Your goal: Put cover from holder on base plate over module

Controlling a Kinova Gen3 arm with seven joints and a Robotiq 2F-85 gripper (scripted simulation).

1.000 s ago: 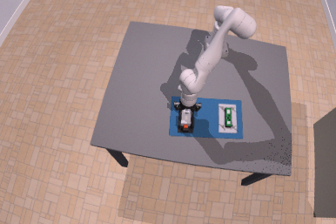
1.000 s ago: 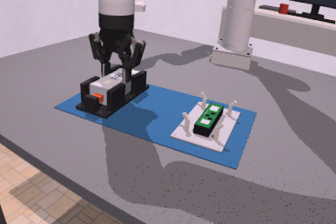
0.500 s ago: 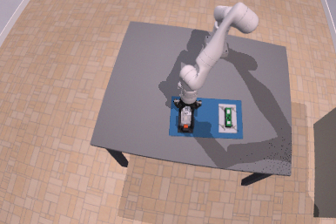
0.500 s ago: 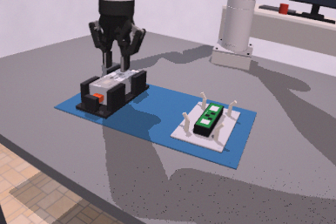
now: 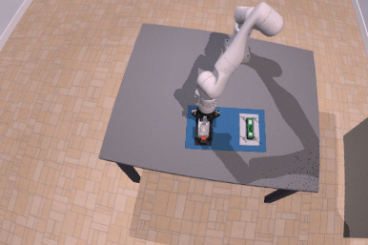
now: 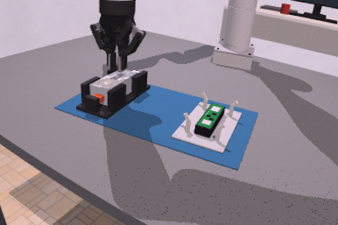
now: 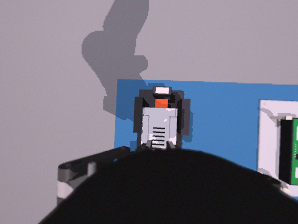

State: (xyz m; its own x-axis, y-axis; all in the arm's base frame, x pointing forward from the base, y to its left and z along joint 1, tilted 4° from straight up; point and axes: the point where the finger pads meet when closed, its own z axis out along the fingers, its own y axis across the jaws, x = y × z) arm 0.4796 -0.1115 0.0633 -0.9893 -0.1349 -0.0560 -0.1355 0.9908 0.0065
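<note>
Now: the light grey cover 10 mm ahead of my hand and 60 mm below it.
</note>
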